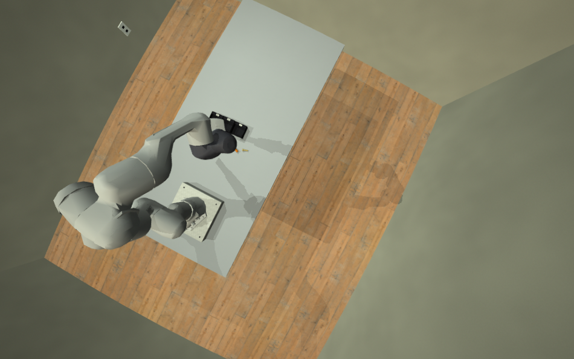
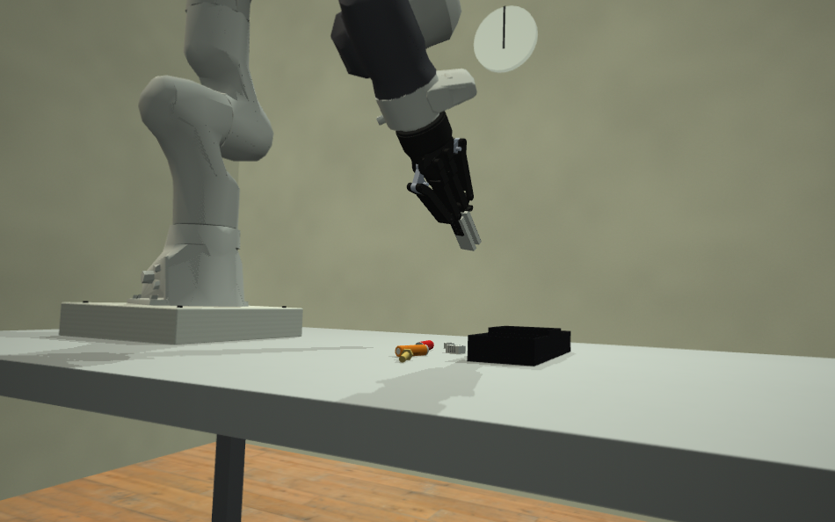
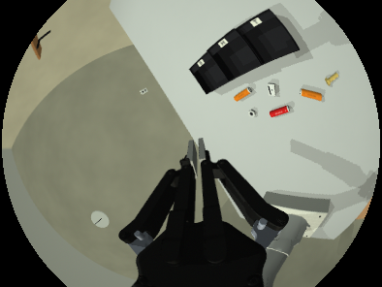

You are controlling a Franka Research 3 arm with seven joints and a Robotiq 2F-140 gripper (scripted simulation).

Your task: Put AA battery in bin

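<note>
My hand is 120 mm short of the black bin, 20 mm to the left of it and 170 mm above it. The rest, counted from my hand: grey part 30 mm ahead, 70 mm to the right, 180 mm below; yellowish bolt 60 mm ahead, 210 mm to the right, 180 mm below; red cylinder 10 mm behind, 80 mm to the right, 180 mm below.
</note>
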